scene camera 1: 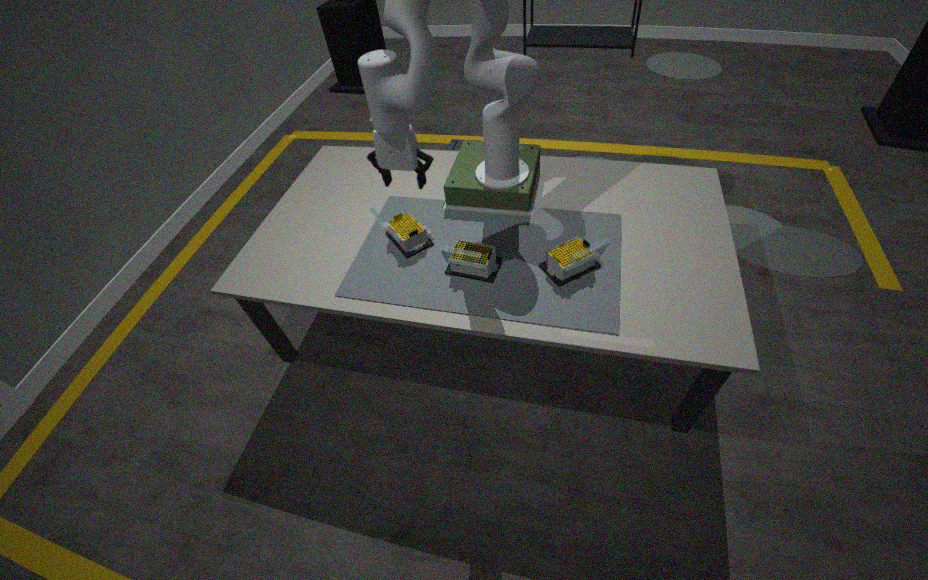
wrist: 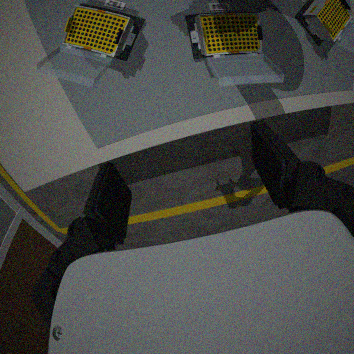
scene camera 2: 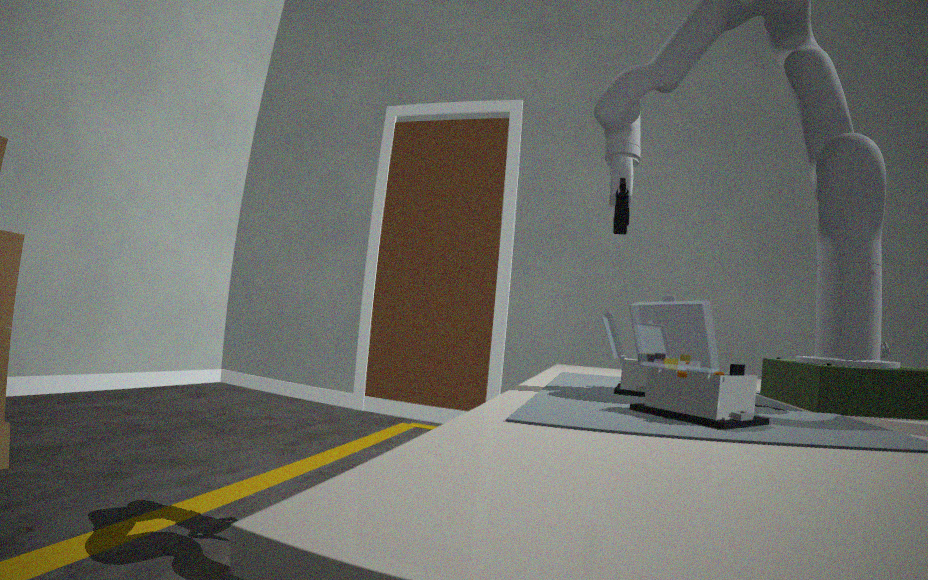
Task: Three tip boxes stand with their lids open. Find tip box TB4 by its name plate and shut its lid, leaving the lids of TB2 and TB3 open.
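Three tip boxes with yellow racks and clear open lids stand on the grey mat (scene camera 1: 410, 287): a left box (scene camera 1: 408, 233) (wrist: 97, 31), a middle box (scene camera 1: 472, 258) (wrist: 230, 34) and a right box (scene camera 1: 573, 258) (wrist: 332, 17). The right box (scene camera 2: 735, 396) is nearest in scene camera 2. Small white plates show at the left and middle boxes in the wrist view, but their names are unreadable, so I cannot tell which is TB4. My gripper (scene camera 1: 405, 183) (scene camera 2: 620, 232) (wrist: 184, 159) is open and empty, pointing down high above the boxes' level, apart from them.
The arm's green base (scene camera 1: 487, 196) (scene camera 2: 787, 383) stands at the back of the white table (scene camera 1: 684, 273) (scene camera 2: 547, 492). A dark shelf rack (scene camera 1: 581, 37) stands on the floor behind. The table's front edge crosses the wrist view. The arm's shadow falls around the middle box.
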